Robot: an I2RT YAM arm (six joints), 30 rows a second.
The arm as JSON. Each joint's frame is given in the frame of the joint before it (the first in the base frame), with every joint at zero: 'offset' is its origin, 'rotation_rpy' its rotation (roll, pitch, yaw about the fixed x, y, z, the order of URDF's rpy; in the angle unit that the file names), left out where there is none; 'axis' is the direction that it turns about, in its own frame. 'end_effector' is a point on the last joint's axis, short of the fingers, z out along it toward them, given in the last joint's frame.
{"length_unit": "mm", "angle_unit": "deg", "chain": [
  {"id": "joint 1", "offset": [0.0, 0.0, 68.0], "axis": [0.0, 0.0, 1.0]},
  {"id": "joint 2", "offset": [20.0, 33.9, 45.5], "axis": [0.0, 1.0, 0.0]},
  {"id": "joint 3", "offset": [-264.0, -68.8, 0.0], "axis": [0.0, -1.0, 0.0]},
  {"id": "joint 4", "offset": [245.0, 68.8, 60.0], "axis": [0.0, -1.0, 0.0]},
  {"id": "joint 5", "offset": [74.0, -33.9, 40.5], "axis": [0.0, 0.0, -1.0]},
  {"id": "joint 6", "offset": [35.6, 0.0, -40.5], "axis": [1.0, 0.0, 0.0]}
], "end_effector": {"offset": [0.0, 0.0, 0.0], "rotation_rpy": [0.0, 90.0, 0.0]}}
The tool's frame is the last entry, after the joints.
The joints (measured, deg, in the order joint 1, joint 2, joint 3, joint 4, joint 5, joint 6), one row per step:
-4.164 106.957 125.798 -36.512 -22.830 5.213
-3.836 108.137 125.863 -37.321 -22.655 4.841
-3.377 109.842 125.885 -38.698 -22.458 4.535
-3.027 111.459 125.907 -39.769 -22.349 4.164
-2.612 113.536 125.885 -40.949 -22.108 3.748
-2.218 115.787 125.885 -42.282 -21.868 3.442
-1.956 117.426 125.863 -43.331 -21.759 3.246
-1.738 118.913 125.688 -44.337 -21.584 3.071
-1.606 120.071 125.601 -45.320 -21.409 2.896
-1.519 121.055 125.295 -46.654 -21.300 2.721
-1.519 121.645 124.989 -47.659 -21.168 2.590
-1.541 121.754 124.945 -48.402 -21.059 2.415
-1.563 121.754 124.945 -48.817 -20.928 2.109
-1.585 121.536 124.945 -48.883 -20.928 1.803
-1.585 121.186 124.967 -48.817 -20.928 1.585
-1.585 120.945 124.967 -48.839 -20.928 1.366
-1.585 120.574 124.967 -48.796 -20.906 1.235
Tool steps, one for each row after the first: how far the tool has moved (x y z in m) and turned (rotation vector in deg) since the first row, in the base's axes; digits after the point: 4 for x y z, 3 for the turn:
0.0067 0.0018 -0.0092 -0.256 1.802 0.272
0.0160 0.0045 -0.0235 -0.404 4.760 0.653
0.0244 0.0066 -0.0368 -0.622 7.300 1.043
0.0348 0.0092 -0.0542 -0.915 10.441 1.416
0.0451 0.0117 -0.0733 -1.122 13.923 1.754
0.0520 0.0135 -0.0876 -1.231 16.565 2.038
0.0578 0.0150 -0.1017 -1.360 19.175 2.218
0.0617 0.0158 -0.1128 -1.508 21.347 2.313
0.0642 0.0164 -0.1242 -1.602 23.913 2.437
0.0653 0.0163 -0.1320 -1.690 25.773 2.427
0.0647 0.0161 -0.1341 -1.844 26.614 2.417
0.0642 0.0158 -0.1346 -2.139 26.932 2.444
0.0633 0.0157 -0.1330 -2.390 26.678 2.569
0.0620 0.0157 -0.1300 -2.589 26.168 2.663
0.0610 0.0157 -0.1281 -2.779 25.875 2.763
0.0596 0.0158 -0.1252 -2.918 25.419 2.794

